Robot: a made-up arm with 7 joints.
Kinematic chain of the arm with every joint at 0, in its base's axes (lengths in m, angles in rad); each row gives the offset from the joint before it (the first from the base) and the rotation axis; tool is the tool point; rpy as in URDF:
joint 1: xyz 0 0 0.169 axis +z
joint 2: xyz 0 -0.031 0.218 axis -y
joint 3: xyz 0 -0.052 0.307 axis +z
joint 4: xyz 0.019 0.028 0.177 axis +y
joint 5: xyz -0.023 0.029 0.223 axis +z
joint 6: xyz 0 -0.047 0.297 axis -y
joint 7: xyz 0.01 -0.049 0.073 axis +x
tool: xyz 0 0 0 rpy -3.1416 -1.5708 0
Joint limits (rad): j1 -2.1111..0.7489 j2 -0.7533..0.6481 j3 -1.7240..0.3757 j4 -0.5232..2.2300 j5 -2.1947..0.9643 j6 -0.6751..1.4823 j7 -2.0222..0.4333
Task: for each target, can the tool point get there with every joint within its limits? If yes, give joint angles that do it. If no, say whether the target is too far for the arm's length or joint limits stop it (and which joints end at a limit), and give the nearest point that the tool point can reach.
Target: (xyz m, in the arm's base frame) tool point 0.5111 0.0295 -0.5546
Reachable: no: joint limits stop it (at a limit: joint 2, joint 5) | nearest point 0.4268 0.0246 0.1350 | short by 0.695 m
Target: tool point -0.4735 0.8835 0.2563
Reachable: no: joint limits stop it (at a limit: joint 1, joint 2, joint 3) | nearest point -0.4159 0.5749 0.5446 | short by 0.426 m
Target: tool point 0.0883 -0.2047 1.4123
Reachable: yes | joints -1.8882 -0.1644 -1.2917 -0.2125 -1.6852 0.0352 -0.0846
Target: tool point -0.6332 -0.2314 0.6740
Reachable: yes | joints -1.5345 -0.1327 -1.2174 1.9819 -0.0987 0.6315 -1.3775
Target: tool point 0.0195 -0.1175 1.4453
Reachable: yes | joints -0.0864 0.2235 0.0253 0.4514 0.1279 0.2229 -0.0748
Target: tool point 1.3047 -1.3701 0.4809
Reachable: no: too far | nearest point 0.6622 -0.6954 0.6304 | short by 0.944 m
